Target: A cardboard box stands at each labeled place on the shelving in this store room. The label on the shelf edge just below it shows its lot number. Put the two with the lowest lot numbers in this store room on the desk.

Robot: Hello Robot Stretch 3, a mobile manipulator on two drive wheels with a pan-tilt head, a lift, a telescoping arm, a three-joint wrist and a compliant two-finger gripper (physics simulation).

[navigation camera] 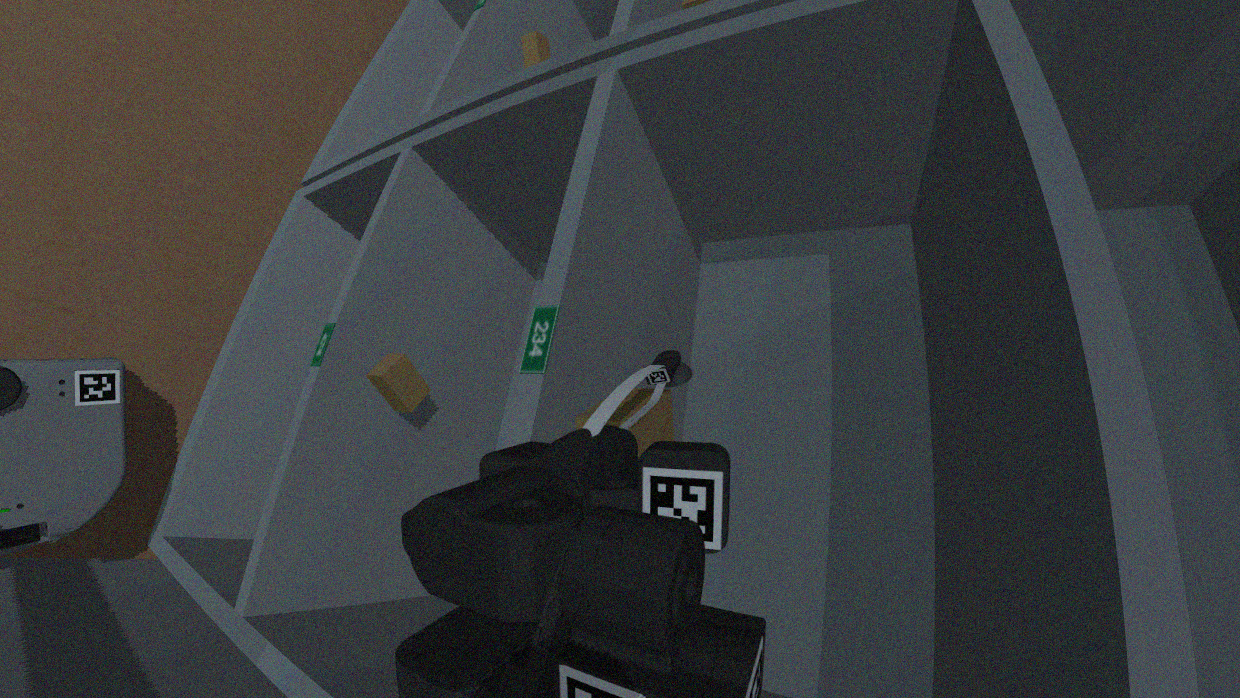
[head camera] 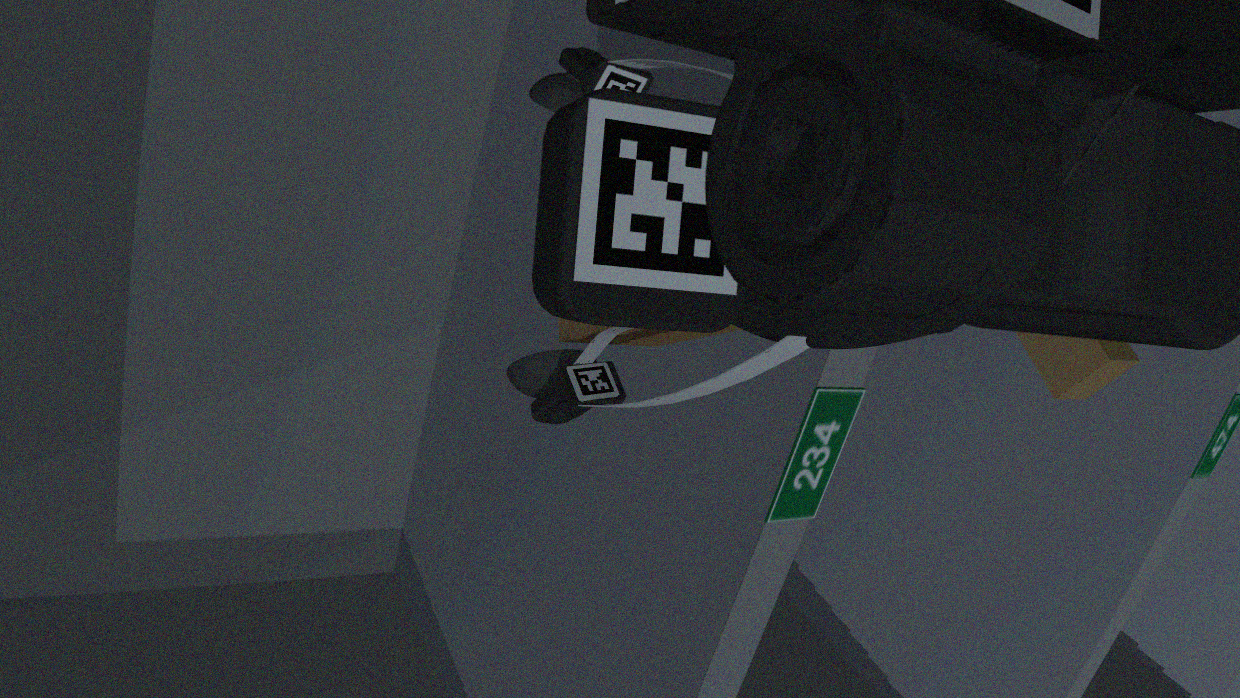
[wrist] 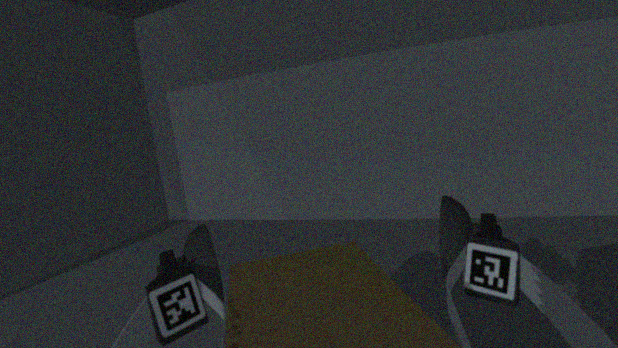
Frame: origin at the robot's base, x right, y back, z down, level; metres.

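Where they show: gripper, fingertip midpoint: (navigation camera: 677, 432) (wrist: 326, 238).
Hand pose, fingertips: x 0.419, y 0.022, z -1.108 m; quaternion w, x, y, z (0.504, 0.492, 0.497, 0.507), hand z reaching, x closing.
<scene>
Things, the pixels of their centre, and the offset from my fingertips. "pt": a spot on its surface instead.
- brown cardboard box at the middle of its body: (head camera: 664, 258) (navigation camera: 629, 434) dx -0.065, dy -0.007, dz +0.022 m
- green label reading 234 at the middle of its body: (head camera: 814, 456) (navigation camera: 539, 338) dx -0.049, dy -0.095, dz +0.133 m
- shelf edge at a spot on its surface: (head camera: 755, 590) pt dx -0.019, dy -0.173, dz +0.130 m
- second cardboard box at the middle of its body: (head camera: 1070, 337) (navigation camera: 399, 382) dx +0.071, dy -0.026, dz +0.549 m
- green label at a spot on its surface: (head camera: 1218, 438) (navigation camera: 324, 343) pt dx -0.049, dy -0.096, dz +0.583 m
- third box at the middle of its body: (navigation camera: 536, 53) dx +0.451, dy -0.917, dz +0.549 m
My gripper (wrist: 326, 238) (navigation camera: 669, 371) (head camera: 555, 230) reaches into a grey shelf bay and is shut on a brown cardboard box (wrist: 317, 296) (navigation camera: 651, 417) (head camera: 641, 334). The box sits between the two marker-tagged fingers. In the head view the wrist hides most of it. A green label reading 234 (head camera: 814, 456) (navigation camera: 538, 339) is on the shelf edge (head camera: 755, 590) (navigation camera: 563, 225) beside this bay. A second cardboard box (navigation camera: 399, 382) (head camera: 1074, 364) stands in the neighbouring bay, by another green label (navigation camera: 322, 344) (head camera: 1218, 438) that I cannot read.
A third box (navigation camera: 536, 46) stands on a farther shelf level. The bay's back wall (wrist: 384, 143) and side wall (wrist: 73, 143) are close around the gripper. A brown wall (navigation camera: 230, 150) lies beyond the shelving.
</scene>
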